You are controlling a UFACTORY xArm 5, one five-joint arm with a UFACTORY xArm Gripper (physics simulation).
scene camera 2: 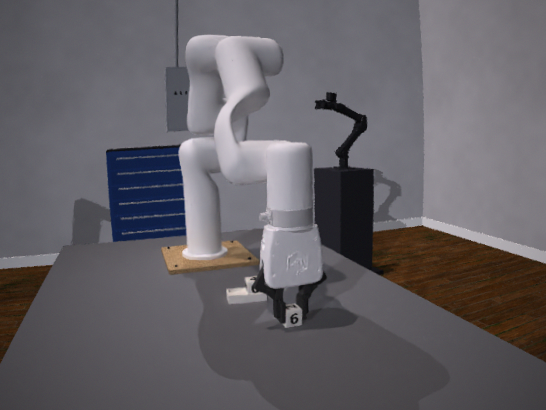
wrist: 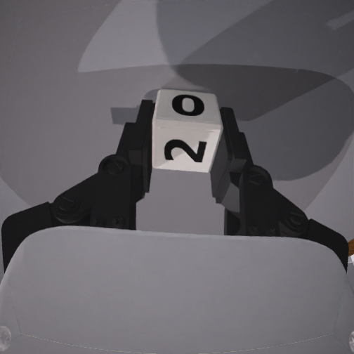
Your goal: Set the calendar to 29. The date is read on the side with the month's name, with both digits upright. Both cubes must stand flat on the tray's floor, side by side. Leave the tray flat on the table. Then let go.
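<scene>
A white cube (scene camera 2: 294, 317) (wrist: 186, 131) stands on the table in front of the tray. Its side toward scene camera 2 shows a 6. In the wrist view its top shows a 2 turned sideways, and a side face shows a 0. My gripper (scene camera 2: 292, 313) (wrist: 184, 124) points down and is shut on this cube, one finger at each side. The white tray (scene camera 2: 238, 296) lies on the table, left of and behind the gripper. The other cube (scene camera 2: 250, 283) sits at the tray's right part, partly hidden by a finger. No month name is readable.
The grey table (scene camera 2: 125, 340) extends around the tray and cubes. The arm's base stands on a wooden board (scene camera 2: 175, 262) behind the tray. Beyond the table's right edge is a dark pedestal (scene camera 2: 356, 215) with a small black arm (scene camera 2: 356, 131). A blue cabinet (scene camera 2: 145, 195) is behind.
</scene>
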